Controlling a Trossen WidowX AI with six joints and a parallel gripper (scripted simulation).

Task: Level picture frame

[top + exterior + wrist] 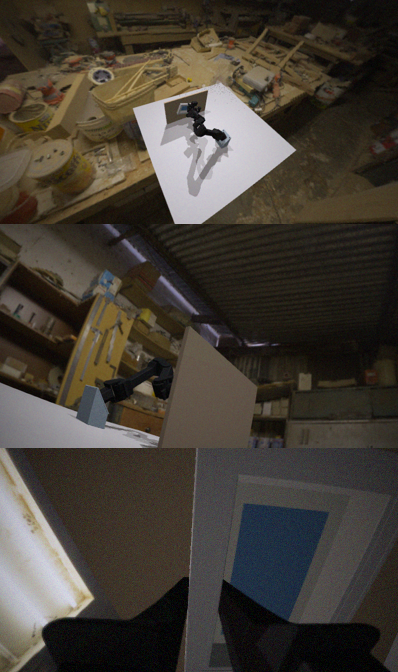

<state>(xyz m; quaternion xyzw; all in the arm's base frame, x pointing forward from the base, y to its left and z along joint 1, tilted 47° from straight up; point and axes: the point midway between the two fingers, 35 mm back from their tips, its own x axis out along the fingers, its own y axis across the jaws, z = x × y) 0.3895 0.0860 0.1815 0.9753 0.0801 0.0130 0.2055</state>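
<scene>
Right now the picture frame is 20 mm to the left of my gripper tip and 50 mm below it. From my gripper tip the other things lie so: board (20 mm ahead, 60 mm below).
</scene>
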